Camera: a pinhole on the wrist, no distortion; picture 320 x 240 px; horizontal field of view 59.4 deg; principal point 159.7 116.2 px. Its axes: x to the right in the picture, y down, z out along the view. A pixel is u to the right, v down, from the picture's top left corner.
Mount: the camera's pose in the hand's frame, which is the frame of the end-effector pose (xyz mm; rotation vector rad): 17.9 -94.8 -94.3 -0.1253 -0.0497 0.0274
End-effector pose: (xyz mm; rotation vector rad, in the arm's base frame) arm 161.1 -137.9 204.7 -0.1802 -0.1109 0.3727
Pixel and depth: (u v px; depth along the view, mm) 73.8 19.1 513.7
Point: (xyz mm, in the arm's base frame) 26.1 -325.7 654.2
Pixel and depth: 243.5 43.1 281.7
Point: 261.6 -193.3 430.4
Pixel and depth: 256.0 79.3 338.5
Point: 267.3 -140.8 478.4
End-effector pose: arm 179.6 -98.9 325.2 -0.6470 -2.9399 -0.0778
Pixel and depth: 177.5 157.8 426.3
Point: 132.1 -45.2 10.3
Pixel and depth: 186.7 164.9 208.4
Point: 129.6 -108.9 220.6
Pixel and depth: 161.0 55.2 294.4
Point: 99.4 -190.8 119.8
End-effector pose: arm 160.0 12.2 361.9 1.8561 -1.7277 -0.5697
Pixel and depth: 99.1 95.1 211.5
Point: 149.4 41.9 216.8
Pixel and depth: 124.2 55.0 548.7
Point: -26.0 48.4 -90.2
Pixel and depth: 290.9 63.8 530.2
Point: -15.0 -267.6 -51.3
